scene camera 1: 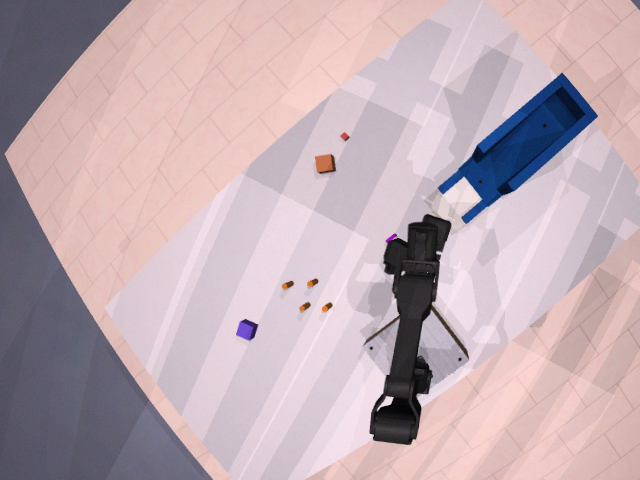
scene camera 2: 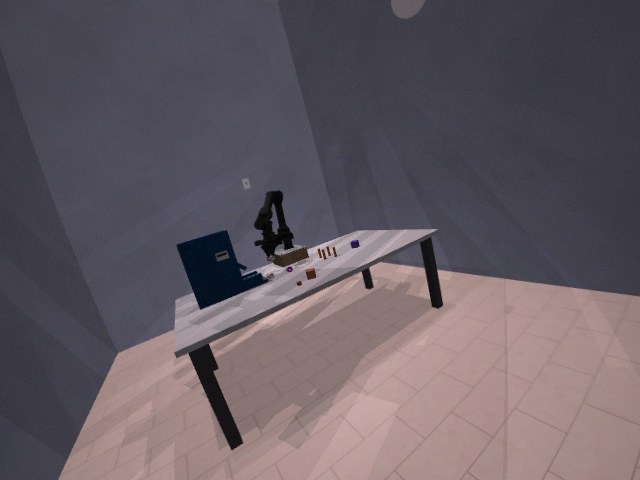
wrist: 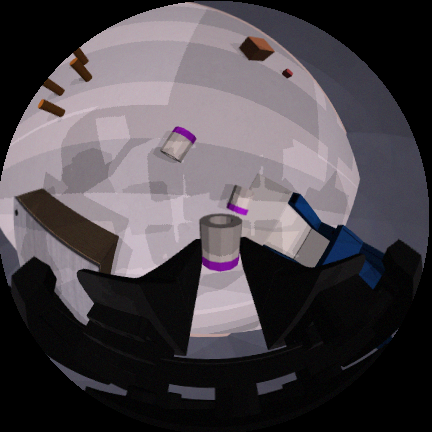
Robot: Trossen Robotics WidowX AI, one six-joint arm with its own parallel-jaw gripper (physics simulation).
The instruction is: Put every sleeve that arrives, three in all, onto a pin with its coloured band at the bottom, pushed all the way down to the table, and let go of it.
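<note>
My gripper (scene camera 1: pixel 417 240) (scene camera 2: pixel 269 251) (wrist: pixel 220 243) is shut on a grey sleeve (wrist: pixel 220 235). The sleeve stands upright between the fingertips, open end up and purple band down, and is held above the table. A second sleeve (scene camera 2: pixel 289 269) (wrist: pixel 178 144) lies on its side on the table; its purple band (scene camera 1: pixel 391 238) shows beside the gripper in scene camera 1. A third sleeve (scene camera 2: pixel 269 275) (wrist: pixel 239 199) appears to lie near the chute's mouth. Several bare orange-brown pins (scene camera 1: pixel 312 282) (scene camera 2: pixel 328 251) (wrist: pixel 81 69) stand upright in a group away from the gripper.
A blue chute (scene camera 1: pixel 522 149) (scene camera 2: pixel 209 268) (wrist: pixel 345 245) with a pale pad (scene camera 1: pixel 462 197) stands on one side of the gripper. A brown-edged metal box (scene camera 2: pixel 291 256) (wrist: pixel 70 220) is on the other. An orange block (scene camera 1: pixel 325 163) (wrist: pixel 256 48), small red cube (scene camera 1: pixel 344 136) and purple cube (scene camera 1: pixel 246 329) stand on the table.
</note>
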